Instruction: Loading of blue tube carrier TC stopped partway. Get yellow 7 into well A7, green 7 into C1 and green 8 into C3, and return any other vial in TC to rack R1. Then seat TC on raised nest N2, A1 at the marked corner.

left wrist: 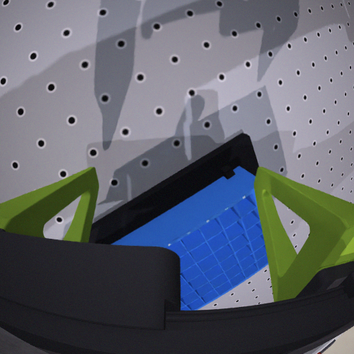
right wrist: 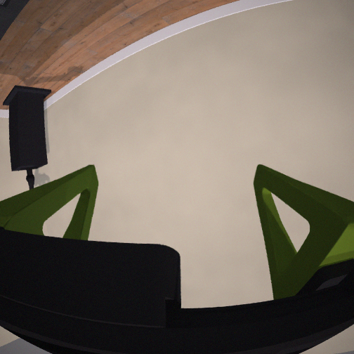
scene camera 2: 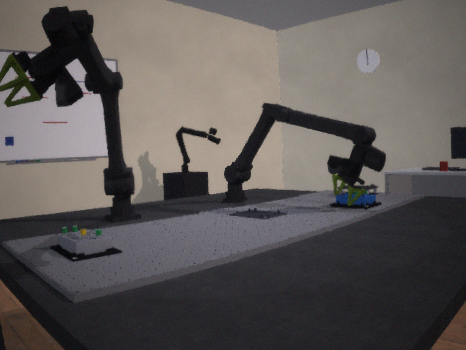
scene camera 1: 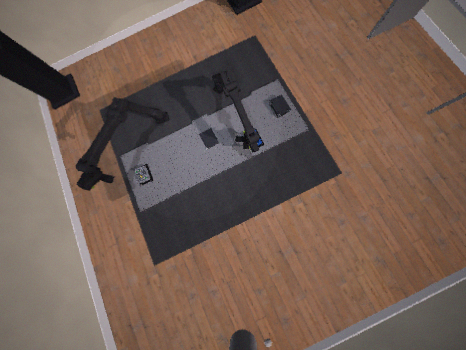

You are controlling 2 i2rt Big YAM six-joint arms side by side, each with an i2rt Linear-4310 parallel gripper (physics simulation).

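Note:
The blue tube carrier sits on a black base; its visible wells hold no vials, and its near left part is hidden behind the gripper body in the left wrist view. My left gripper is open and low over the carrier, with nothing between its fingers. A light grey rack at the left of both scene views holds green vials and a yellow vial. My right gripper is open and empty, raised off the table's left side, facing the wall.
A dark nest plate with small posts lies on the perforated board between rack and carrier. Another dark plate lies at the board's right end in scene camera 1. Which one is N2 cannot be read.

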